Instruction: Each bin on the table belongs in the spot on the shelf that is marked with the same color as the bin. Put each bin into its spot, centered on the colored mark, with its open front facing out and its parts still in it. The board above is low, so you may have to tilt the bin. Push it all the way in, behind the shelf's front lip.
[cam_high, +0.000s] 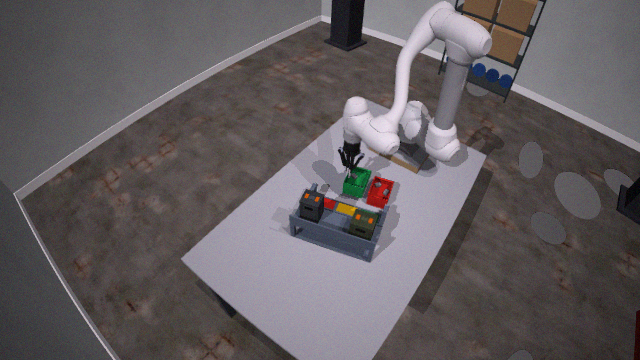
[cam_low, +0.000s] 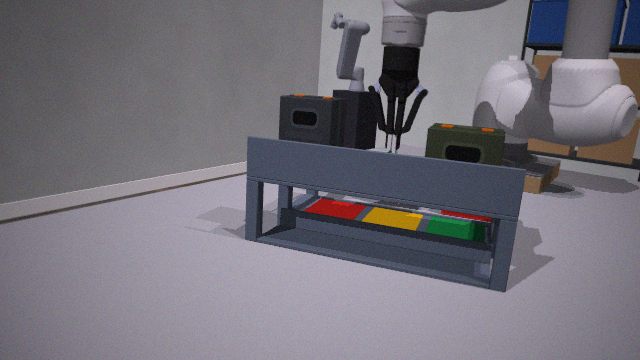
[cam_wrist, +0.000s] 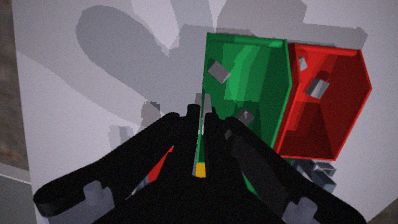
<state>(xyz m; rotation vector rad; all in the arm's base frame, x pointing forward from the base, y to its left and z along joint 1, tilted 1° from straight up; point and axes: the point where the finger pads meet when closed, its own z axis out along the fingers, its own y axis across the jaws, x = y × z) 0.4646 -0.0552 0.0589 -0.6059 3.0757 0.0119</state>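
My gripper is now 40 mm to the right of the green bin, 40 mm above it and 20 mm past it. From my hand the other things lie so: olive box: 270 mm to the left, 230 mm ahead, 40 mm above; red bin: 160 mm to the left, 70 mm below, 70 mm behind; dark grey box: 310 mm ahead, 60 mm above, 50 mm to the left.
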